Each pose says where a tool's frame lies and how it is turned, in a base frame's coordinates. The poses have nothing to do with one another.
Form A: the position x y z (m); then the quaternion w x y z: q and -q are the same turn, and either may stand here.
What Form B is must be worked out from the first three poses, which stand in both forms.
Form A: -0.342 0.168 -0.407 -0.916 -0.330 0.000 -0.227
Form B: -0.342 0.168 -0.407 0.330 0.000 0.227 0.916
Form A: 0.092 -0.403 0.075 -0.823 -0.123 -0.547 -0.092
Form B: 0.092 -0.403 0.075 0.123 0.547 0.092 0.823
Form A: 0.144 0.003 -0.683 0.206 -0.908 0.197 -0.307
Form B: 0.144 0.003 -0.683 -0.908 0.197 -0.307 0.206
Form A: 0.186 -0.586 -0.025 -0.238 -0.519 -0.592 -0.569
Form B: 0.186 -0.586 -0.025 0.519 0.592 0.569 0.238
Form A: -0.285 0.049 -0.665 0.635 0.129 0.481 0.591
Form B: -0.285 0.049 -0.665 0.129 0.481 0.591 0.635
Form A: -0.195 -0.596 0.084 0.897 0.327 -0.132 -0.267
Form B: -0.195 -0.596 0.084 0.327 -0.132 -0.267 0.897
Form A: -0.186 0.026 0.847 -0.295 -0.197 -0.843 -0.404
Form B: -0.186 0.026 0.847 0.197 0.843 0.404 0.295
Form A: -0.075 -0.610 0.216 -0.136 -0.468 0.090 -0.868
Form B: -0.075 -0.610 0.216 0.468 -0.090 0.868 0.136
